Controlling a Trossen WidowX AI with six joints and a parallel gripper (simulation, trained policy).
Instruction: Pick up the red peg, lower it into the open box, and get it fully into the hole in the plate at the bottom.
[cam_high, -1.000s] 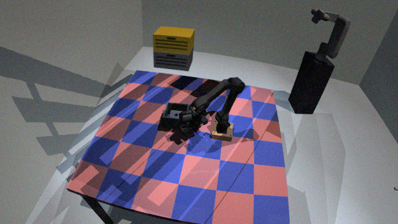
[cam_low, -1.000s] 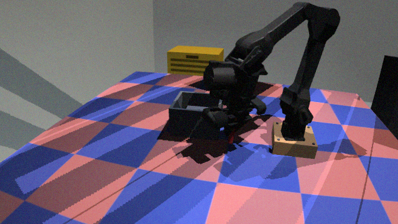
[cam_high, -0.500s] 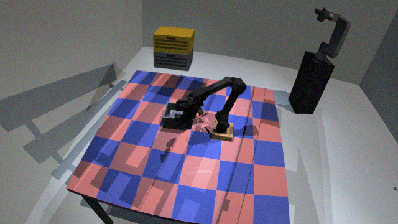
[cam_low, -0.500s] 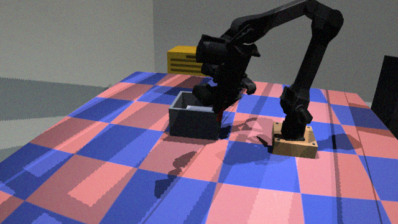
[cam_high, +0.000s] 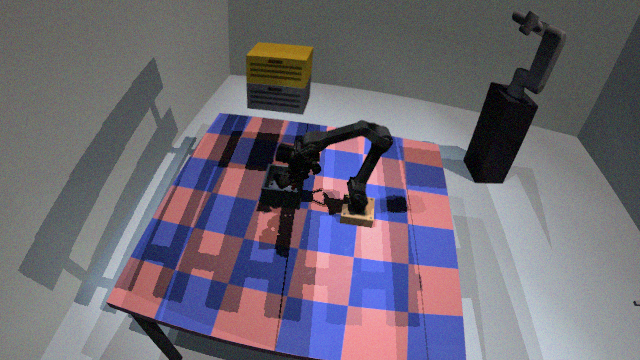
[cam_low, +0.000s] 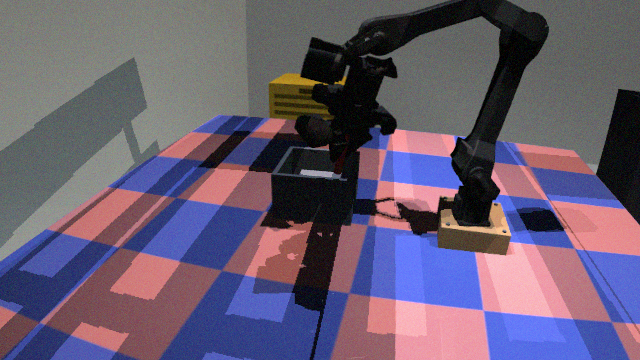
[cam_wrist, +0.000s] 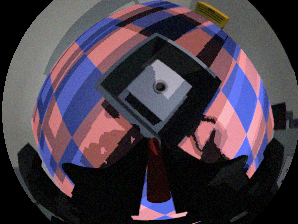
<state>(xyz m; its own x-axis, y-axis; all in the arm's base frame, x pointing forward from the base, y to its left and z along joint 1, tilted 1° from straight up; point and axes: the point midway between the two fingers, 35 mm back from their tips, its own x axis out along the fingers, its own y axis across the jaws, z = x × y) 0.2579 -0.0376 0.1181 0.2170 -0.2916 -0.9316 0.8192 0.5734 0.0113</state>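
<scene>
Right now my gripper tip is 4 cm short of the pale plate, 8 cm to the left of it and 9 cm above it. From my gripper tip the other things lie so: grey box 4 cm ahead, 8 cm to the right, 11 cm below; red peg 1 cm behind, 1 cm to the left, 2 cm above.
</scene>
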